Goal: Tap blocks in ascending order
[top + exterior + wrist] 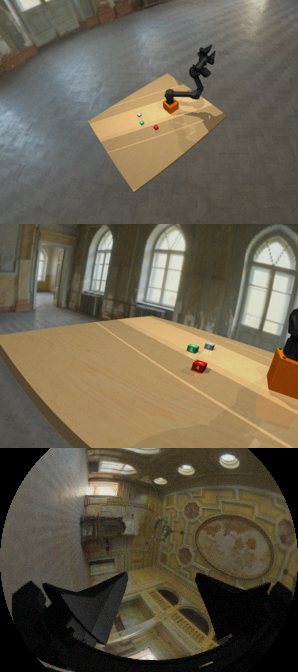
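Right now my gripper tip is 620 mm above the grey block, 580 mm short of it and 360 mm to the left of it. The rest, counted from my gripper tip: red block 620 mm below, 560 mm ahead, 130 mm to the right; green block 620 mm below, 620 mm ahead, 260 mm to the right.
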